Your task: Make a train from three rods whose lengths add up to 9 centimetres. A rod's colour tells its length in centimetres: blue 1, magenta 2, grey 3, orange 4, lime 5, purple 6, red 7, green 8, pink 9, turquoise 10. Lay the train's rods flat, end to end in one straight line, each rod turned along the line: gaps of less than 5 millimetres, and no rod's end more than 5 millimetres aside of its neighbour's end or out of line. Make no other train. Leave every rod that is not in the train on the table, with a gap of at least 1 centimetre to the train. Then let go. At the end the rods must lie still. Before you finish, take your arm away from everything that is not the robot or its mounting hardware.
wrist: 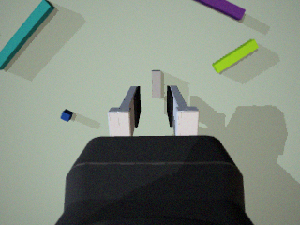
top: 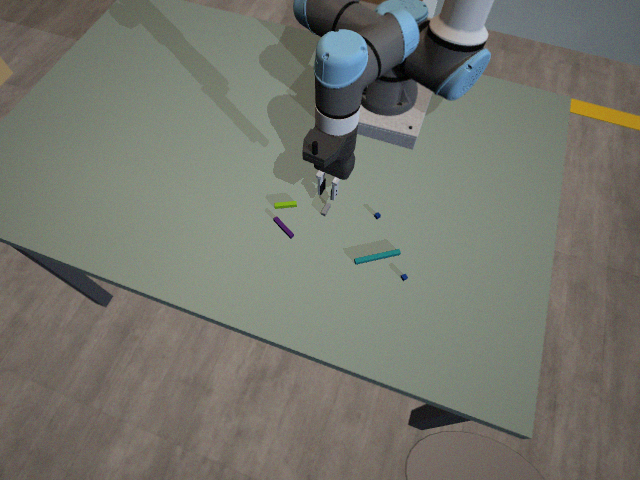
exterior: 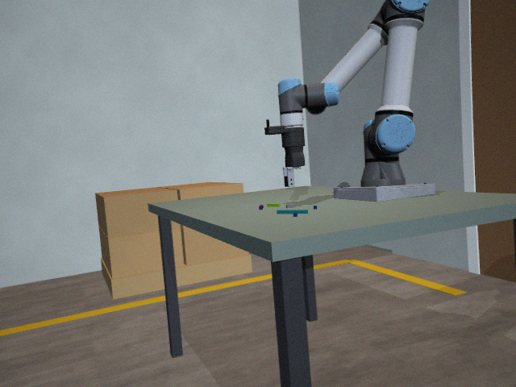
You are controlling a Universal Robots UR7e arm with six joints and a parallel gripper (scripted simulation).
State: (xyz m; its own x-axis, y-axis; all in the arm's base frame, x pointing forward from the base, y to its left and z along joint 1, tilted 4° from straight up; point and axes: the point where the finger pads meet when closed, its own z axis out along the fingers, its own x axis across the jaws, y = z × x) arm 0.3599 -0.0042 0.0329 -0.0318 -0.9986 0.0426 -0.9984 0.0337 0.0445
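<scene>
My hand is 80 mm above the grey rod. Round my hand: lime rod: 30 mm ahead, 90 mm to the right, 80 mm below; purple rod: 80 mm ahead, 70 mm to the right, 80 mm below; turquoise rod: 60 mm ahead, 150 mm to the left, 80 mm below.
</scene>
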